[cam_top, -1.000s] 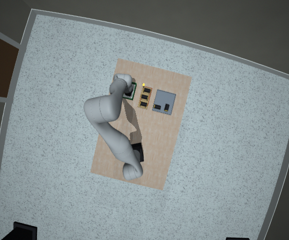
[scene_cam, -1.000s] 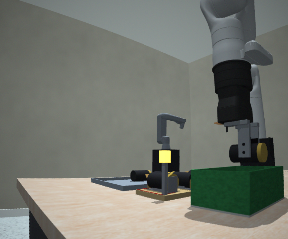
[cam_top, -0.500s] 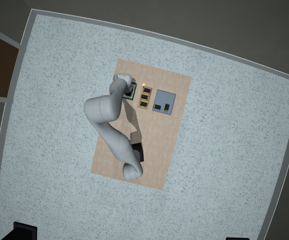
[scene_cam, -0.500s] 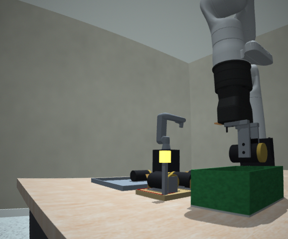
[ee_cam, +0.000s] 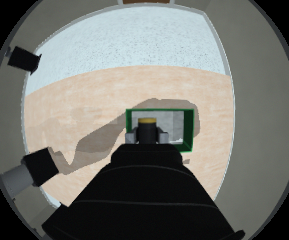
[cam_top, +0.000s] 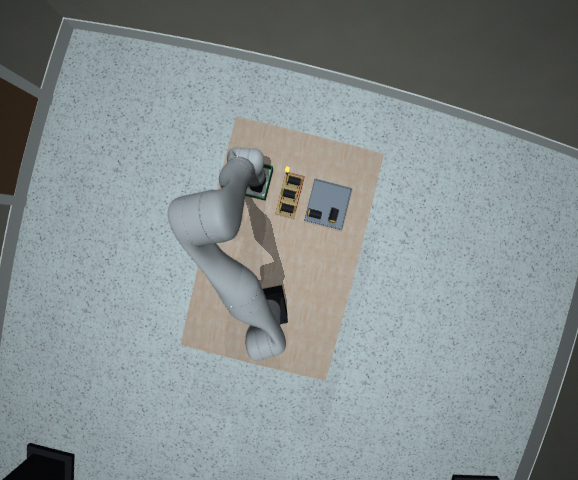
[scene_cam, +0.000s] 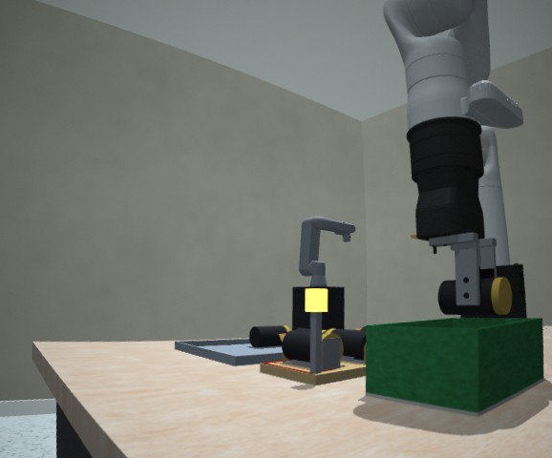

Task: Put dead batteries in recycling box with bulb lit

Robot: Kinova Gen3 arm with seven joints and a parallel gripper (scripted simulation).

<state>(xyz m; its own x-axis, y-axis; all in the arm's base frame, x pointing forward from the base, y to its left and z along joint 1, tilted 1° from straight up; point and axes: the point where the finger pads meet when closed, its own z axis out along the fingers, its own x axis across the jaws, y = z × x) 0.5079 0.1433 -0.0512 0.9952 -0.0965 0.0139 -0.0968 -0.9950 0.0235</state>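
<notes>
Right now my hand is 8 cm above the green recycling box, 3 cm short of it and 1 cm to the left of it. From my hand the other things lie so: grey tray (34 cm to the right, 9 cm below, 2 cm behind).
</notes>
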